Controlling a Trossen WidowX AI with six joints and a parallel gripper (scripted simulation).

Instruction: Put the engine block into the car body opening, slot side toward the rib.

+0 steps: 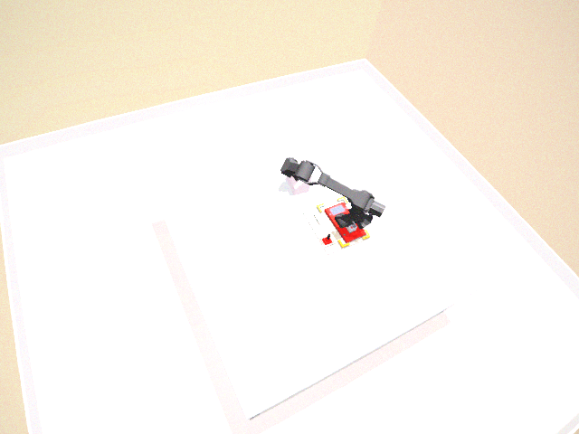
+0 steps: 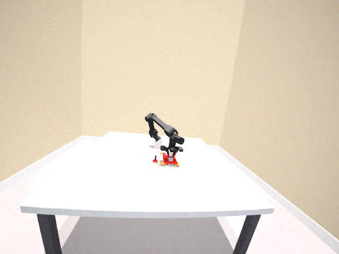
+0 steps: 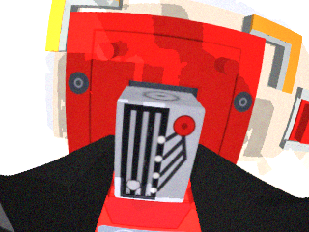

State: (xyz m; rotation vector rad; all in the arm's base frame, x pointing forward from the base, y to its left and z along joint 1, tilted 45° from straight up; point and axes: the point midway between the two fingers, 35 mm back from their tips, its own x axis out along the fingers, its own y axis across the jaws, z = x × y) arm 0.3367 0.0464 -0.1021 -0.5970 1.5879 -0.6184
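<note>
Right now my gripper tip is 1 cm above the engine block.
</note>
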